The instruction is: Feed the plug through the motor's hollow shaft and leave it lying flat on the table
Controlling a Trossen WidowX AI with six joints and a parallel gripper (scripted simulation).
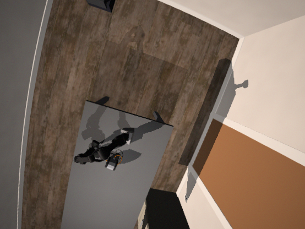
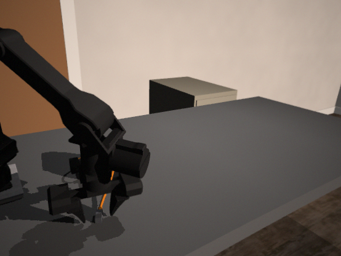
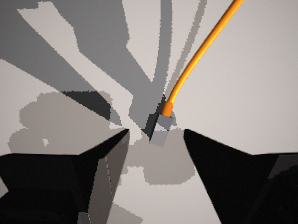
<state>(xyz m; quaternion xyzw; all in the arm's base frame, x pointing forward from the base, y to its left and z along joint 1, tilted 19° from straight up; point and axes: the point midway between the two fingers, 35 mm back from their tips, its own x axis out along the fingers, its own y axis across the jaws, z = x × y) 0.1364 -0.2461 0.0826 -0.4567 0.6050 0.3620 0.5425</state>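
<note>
My gripper is now 10 mm short of the grey plug, 10 mm to the right of it and 30 mm above it. The rest, counted from my hand: thin grey plate: 130 mm ahead, 160 mm to the left, 40 mm below.
</note>
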